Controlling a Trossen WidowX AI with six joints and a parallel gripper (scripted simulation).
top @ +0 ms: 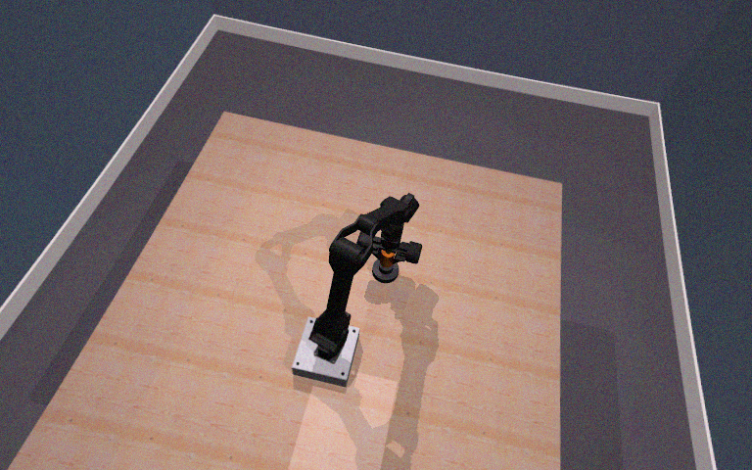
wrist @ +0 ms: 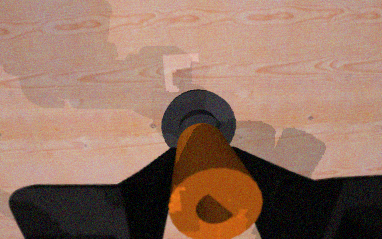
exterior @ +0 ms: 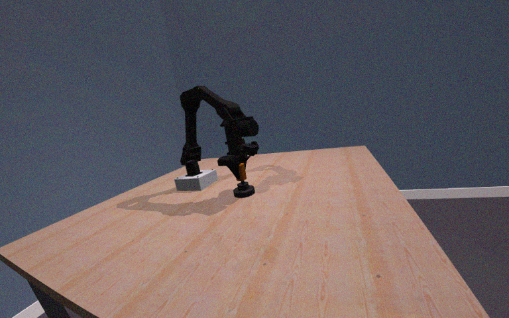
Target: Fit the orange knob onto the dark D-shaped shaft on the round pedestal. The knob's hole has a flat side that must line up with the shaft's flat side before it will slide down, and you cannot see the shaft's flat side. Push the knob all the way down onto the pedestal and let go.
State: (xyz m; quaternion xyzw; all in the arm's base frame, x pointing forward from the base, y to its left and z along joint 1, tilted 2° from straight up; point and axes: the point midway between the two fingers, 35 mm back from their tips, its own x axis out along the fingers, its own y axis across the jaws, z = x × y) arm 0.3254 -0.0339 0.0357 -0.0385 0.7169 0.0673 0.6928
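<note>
Right now the orange knob is 20 mm above my gripper tip. Also, from my gripper tip: round dark pedestal 40 mm below.
</note>
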